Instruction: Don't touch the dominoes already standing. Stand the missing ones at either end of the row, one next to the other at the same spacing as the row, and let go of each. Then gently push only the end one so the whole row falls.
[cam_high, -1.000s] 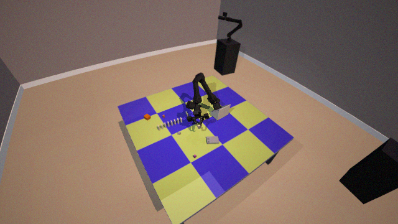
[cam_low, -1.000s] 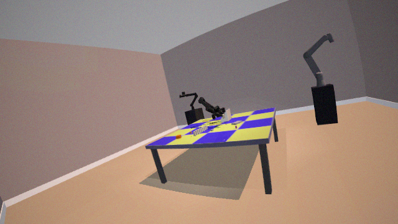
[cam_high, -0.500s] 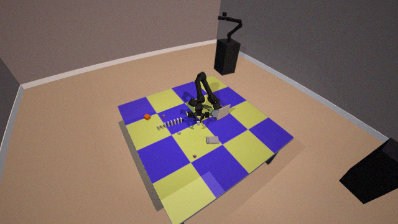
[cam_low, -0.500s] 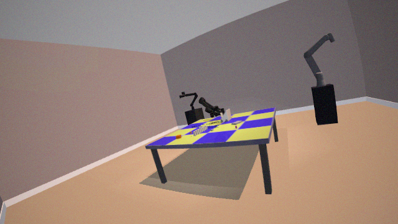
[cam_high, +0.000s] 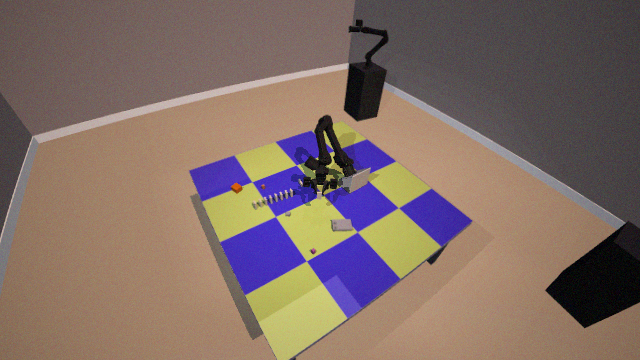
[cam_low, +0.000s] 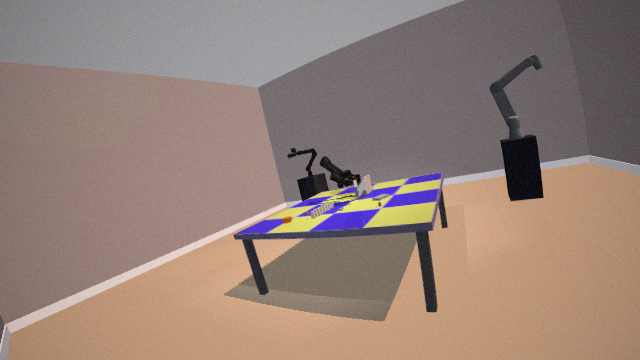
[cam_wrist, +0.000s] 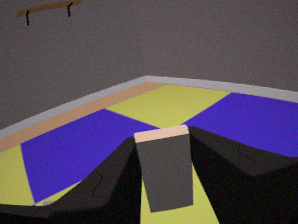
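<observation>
My gripper tip is 8 cm past the flat grey slab, 14 cm to the right of it and 15 cm above it. The rest, counted from my gripper tip: small magenta piece (14 cm ahead, 22 cm to the left, 15 cm below); then small grey piece (16 cm ahead, 6 cm to the right, 15 cm below); then small red piece (21 cm ahead, 32 cm to the right, 15 cm below).
</observation>
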